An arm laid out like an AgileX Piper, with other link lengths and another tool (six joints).
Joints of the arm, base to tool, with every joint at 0 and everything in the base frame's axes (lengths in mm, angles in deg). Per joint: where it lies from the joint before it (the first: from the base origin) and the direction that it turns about. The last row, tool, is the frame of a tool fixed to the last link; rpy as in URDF.
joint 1: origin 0 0 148.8 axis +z
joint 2: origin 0 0 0 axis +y
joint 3: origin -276.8 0 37.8 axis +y
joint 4: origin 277.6 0 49 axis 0.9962 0 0.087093
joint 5: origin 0 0 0 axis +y
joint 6: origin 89.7 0 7.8 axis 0.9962 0 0.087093
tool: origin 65.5 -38 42.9 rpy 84.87 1.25 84.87
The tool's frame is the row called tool.
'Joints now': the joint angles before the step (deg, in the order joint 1, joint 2, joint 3, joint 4, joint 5, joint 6). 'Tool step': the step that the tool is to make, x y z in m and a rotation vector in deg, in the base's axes. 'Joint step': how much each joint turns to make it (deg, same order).
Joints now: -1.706 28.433 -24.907 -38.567 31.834 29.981
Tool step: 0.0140 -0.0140 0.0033 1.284 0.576 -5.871
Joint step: 0.034 7.232 -3.103 -9.185 1.477 12.462
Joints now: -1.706 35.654 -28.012 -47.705 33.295 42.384
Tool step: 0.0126 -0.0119 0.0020 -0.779 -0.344 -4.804
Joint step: -0.236 6.082 -1.884 -10.030 0.913 11.584
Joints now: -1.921 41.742 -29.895 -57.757 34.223 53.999
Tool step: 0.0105 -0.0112 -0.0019 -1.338 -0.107 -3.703
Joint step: -1.222 5.093 -0.989 -8.274 0.334 8.891
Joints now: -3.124 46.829 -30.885 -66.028 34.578 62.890
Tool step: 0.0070 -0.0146 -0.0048 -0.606 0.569 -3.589
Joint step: -2.869 4.380 -0.947 -4.884 -0.283 5.344
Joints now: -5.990 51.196 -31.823 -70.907 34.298 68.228
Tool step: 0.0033 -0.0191 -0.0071 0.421 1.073 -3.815
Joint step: -4.322 3.929 -1.126 -2.014 -1.054 2.564
